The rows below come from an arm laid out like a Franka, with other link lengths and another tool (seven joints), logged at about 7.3 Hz.
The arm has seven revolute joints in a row. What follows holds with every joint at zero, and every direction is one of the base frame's. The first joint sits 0.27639 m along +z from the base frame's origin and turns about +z. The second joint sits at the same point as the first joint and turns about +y. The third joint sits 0.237 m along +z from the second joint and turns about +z. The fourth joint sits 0.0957 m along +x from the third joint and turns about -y. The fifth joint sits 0.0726 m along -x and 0.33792 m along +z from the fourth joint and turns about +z. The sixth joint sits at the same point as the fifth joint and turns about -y. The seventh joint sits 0.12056 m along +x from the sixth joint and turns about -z. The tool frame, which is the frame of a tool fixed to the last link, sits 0.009 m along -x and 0.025 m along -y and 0.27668 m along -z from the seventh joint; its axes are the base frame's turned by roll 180, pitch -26.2 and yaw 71.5 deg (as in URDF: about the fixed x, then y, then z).
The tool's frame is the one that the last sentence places.
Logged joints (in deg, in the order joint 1, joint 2, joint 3, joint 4, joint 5, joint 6, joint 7), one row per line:
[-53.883 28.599 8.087 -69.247 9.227 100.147 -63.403]
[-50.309 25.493 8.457 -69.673 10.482 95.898 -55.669]
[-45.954 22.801 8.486 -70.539 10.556 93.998 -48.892]
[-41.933 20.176 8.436 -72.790 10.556 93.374 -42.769]
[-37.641 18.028 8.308 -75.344 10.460 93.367 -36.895]
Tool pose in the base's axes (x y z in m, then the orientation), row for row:
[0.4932 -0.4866 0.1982 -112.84 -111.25 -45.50]
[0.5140 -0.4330 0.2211 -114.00 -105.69 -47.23]
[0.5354 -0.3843 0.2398 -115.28 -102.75 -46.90]
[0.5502 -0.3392 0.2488 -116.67 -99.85 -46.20]
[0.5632 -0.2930 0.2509 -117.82 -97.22 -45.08]
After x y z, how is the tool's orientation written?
As a rotation vector, in degrees.
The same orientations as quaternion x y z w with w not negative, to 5 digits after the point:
[-0.67849 -0.66893 -0.27358 0.13171]
[-0.69347 -0.64292 -0.28730 0.15237]
[-0.70490 -0.62828 -0.28678 0.16169]
[-0.71688 -0.61353 -0.28388 0.17053]
[-0.72769 -0.60046 -0.27843 0.17996]

